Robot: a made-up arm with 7 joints.
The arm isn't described. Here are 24 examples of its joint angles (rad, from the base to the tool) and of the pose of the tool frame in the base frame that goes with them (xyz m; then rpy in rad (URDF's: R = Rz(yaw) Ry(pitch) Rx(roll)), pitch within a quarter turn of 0, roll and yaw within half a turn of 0).
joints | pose
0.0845 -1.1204 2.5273 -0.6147 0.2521 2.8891 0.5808 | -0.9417 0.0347 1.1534 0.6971 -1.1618 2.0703
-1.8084 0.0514 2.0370 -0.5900 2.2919 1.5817 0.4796 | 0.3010 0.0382 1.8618 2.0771 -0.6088 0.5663
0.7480 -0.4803 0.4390 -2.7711 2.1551 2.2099 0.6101 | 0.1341 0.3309 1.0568 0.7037 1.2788 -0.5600
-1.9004 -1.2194 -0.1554 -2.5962 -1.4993 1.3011 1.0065 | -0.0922 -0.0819 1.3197 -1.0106 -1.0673 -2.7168
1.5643 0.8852 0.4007 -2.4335 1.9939 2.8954 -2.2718 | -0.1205 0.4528 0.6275 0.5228 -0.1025 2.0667
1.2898 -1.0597 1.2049 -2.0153 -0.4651 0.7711 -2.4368 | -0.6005 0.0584 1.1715 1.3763 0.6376 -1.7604
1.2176 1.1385 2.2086 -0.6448 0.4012 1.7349 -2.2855 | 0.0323 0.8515 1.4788 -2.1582 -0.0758 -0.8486
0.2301 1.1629 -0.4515 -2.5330 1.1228 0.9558 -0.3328 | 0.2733 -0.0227 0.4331 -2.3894 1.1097 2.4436
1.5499 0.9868 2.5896 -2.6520 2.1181 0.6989 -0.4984 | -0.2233 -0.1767 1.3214 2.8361 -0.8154 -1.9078
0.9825 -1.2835 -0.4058 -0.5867 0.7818 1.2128 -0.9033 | -0.4495 -0.7071 1.4727 -2.0121 -0.4758 -2.9910
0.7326 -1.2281 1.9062 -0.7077 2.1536 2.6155 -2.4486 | -0.8874 -0.2513 1.1298 -1.3640 -0.2078 -1.0814
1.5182 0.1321 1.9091 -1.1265 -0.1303 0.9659 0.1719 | -0.5662 -0.0935 1.6208 -0.0115 0.1204 -3.0862
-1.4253 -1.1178 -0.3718 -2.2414 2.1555 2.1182 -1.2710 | -0.2376 -0.0465 1.4375 2.8872 -0.5207 3.0499
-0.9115 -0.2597 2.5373 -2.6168 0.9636 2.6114 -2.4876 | 0.0062 0.5716 0.9189 0.0067 -0.2821 -3.0515
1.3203 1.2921 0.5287 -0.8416 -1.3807 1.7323 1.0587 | -0.0742 1.0129 0.7554 -0.7285 -0.4195 1.1150
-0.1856 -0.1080 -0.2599 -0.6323 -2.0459 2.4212 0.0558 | 0.2780 -0.0063 1.7853 -2.6339 -0.4557 0.4165
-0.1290 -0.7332 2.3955 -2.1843 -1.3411 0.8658 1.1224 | -0.3859 0.5164 0.7617 -2.5616 -0.2091 1.9539
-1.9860 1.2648 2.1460 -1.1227 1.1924 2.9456 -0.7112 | 0.0739 -0.7981 1.2618 2.4160 0.2322 -1.9493
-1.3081 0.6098 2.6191 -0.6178 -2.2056 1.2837 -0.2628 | 0.2650 -0.2283 1.8262 -0.7756 -0.8865 0.0043
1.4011 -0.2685 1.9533 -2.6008 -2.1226 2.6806 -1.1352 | -0.3671 -0.1764 0.8839 0.7929 0.5541 0.5760
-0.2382 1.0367 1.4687 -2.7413 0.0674 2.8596 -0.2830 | 0.2304 0.4935 0.9378 1.0398 -0.1621 1.2882
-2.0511 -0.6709 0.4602 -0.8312 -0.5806 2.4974 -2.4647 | 0.4049 0.2235 1.7564 -3.0129 0.7284 -1.6835
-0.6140 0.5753 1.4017 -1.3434 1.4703 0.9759 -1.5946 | 0.6726 0.3133 1.4590 -2.2976 -1.0747 -1.1078
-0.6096 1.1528 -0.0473 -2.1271 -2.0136 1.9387 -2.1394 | 0.3887 -0.1864 0.4076 1.0769 -0.6605 -3.0683
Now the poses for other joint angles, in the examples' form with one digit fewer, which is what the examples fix.
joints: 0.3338 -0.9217 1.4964 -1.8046 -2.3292 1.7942 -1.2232
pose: -0.525 0.554 1.126 2.817 -0.001 0.443
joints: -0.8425 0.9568 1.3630 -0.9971 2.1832 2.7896 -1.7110
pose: 0.796 -0.220 1.155 2.100 -0.132 -1.499
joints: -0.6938 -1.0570 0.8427 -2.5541 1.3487 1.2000 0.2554
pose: 0.340 0.327 1.171 0.592 0.535 -0.259
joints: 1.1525 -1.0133 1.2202 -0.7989 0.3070 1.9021 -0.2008
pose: -0.677 -0.523 1.459 -1.336 -0.552 -2.501
